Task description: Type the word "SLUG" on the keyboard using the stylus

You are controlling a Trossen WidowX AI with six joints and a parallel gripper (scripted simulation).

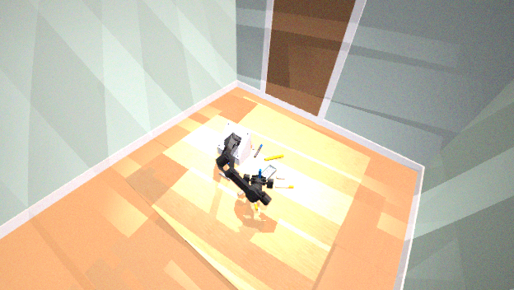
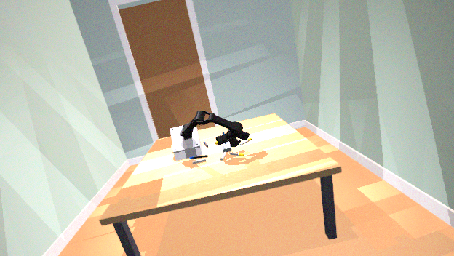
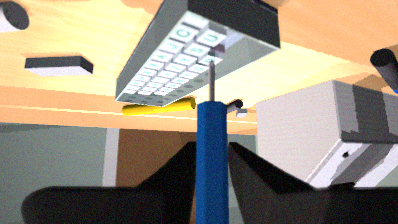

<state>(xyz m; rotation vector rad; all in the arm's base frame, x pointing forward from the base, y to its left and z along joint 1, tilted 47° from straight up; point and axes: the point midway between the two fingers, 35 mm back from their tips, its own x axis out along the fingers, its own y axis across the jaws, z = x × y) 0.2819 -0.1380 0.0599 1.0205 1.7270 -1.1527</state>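
My gripper tip is now 140 mm to the right of the L key, 70 mm above it and 30 mm short of it. The rest, counted from my gripper tip: blue stylus (10 mm below); then yellow pen (250 mm to the left, 70 mm below, 20 mm behind); then flat grey block (120 mm to the left, 100 mm ahead, 80 mm below).
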